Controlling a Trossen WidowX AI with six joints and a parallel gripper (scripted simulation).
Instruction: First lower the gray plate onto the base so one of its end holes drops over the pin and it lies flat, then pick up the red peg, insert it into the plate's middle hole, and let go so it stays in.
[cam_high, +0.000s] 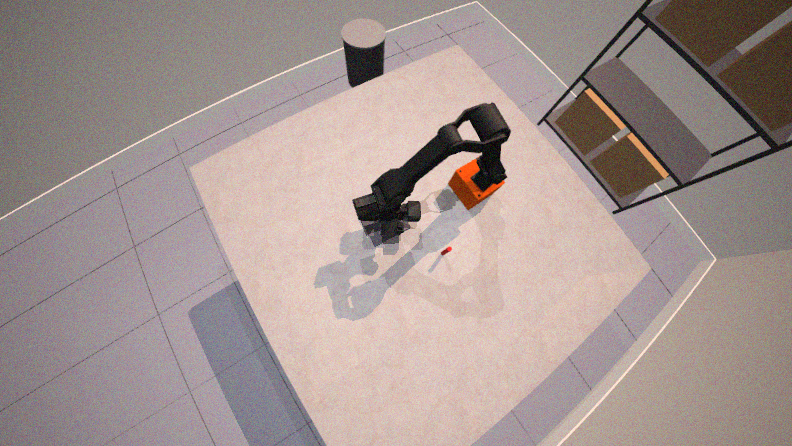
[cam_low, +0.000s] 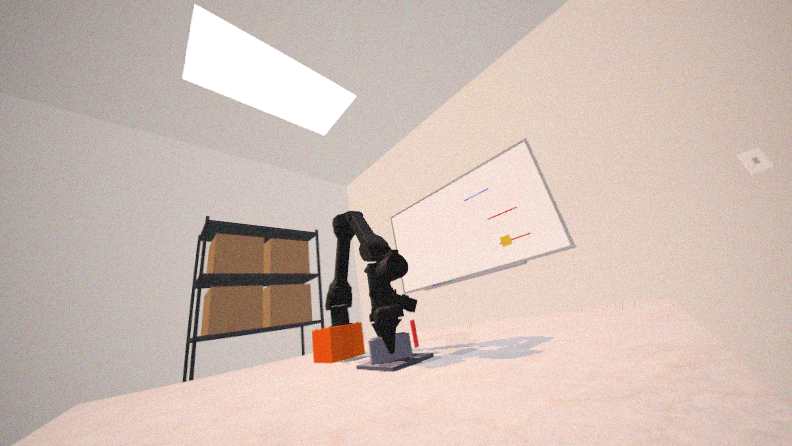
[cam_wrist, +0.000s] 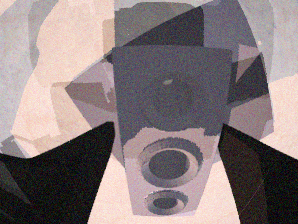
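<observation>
The gray plate is 2 cm above my gripper tip. Also, from my gripper tip: red peg 8 cm behind, 20 cm to the left, 2 cm above; dark base 2 cm ahead, 1 cm to the left, 2 cm below.
</observation>
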